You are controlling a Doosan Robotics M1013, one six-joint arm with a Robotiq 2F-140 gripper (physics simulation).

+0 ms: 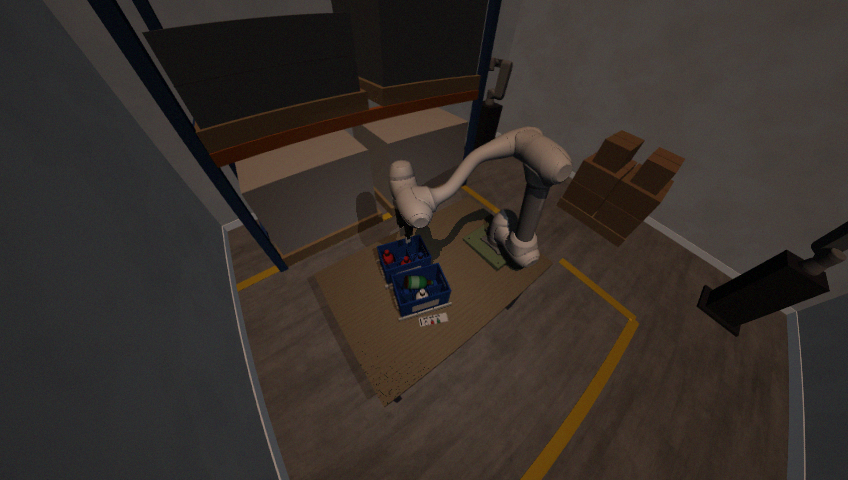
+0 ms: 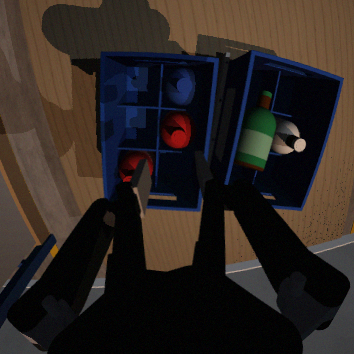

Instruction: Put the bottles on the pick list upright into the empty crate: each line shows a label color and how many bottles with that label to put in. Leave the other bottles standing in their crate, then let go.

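Places are measured from the arm's base along level axes (x ahead, y left, z up), in millimetres.
Pixels of known places: gripper, fingertip midpoint: (image 1: 405, 238) (image 2: 172, 166); arm's base, origin of the base link: (image 1: 498, 241).
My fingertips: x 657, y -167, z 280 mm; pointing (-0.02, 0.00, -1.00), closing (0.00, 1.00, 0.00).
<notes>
Ahead of a thing's pixels: the offset from my fingertips to its top centre. Level surfaces: height alone.
The back crate @(dy -32, dx -3, dz -145 mm) (image 1: 384, 271) (image 2: 102, 100) is blue, with dividers. Two red bottles stand in it, one @(dy +9, dx +4, dz -157 mm) (image 1: 405, 260) (image 2: 176, 130) in a middle cell and one @(dy -95, dx +75, dz -157 mm) (image 1: 387, 256) (image 2: 134, 166) in a corner cell; a blue bottle @(dy +30, dx -81, dz -157 mm) (image 2: 181, 86) stands in the same row as the first. In the front crate (image 1: 410, 308) (image 2: 322, 144), a green bottle @(dy +163, dx +17, dz -145 mm) (image 1: 416, 281) (image 2: 257, 140) lies tilted over the dividers, beside a white bottle @(dy +235, dx +47, dz -157 mm) (image 1: 421, 293) (image 2: 286, 137). My gripper (image 1: 408, 240) (image 2: 172, 166) is partly open and empty, above the back crate. The pick list @(dy +347, dx +46, dz -319 mm) (image 1: 433, 320) is too small to read.
Both crates stand close together on the wooden table @(dz -321 mm) (image 1: 357, 321). The arm's green base plate (image 1: 483, 249) is at the table's right side. A rack with large boxes stands behind the table, and stacked cartons (image 1: 618, 190) stand on the floor at the right.
</notes>
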